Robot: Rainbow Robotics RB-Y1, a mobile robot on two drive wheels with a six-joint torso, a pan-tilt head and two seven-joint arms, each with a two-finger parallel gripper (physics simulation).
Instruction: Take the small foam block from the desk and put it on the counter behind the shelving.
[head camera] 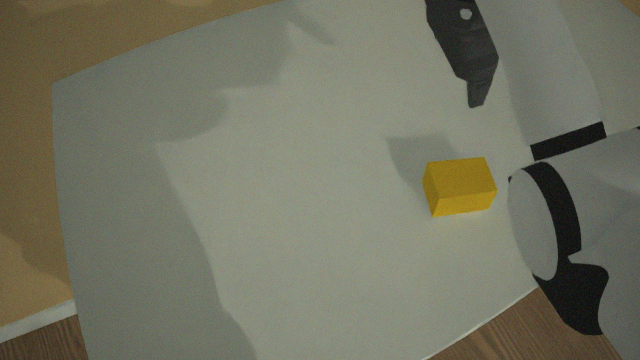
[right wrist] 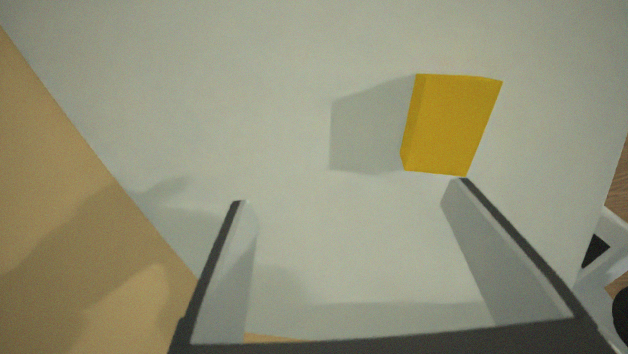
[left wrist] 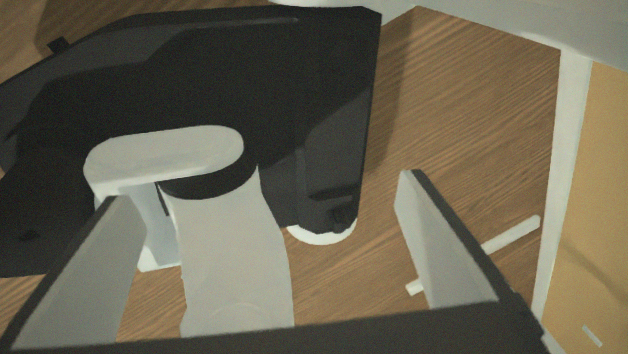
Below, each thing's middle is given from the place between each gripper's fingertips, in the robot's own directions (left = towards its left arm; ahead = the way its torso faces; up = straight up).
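Scene:
I see the yellow foam block (head camera: 457, 186) 140 mm below my right hand, 80 mm behind it and 10 mm to the right of it.
Measured from my left hand, the yellow foam block is 390 mm above, and it is also 440 mm to the right of that hand and 390 mm ahead of it.

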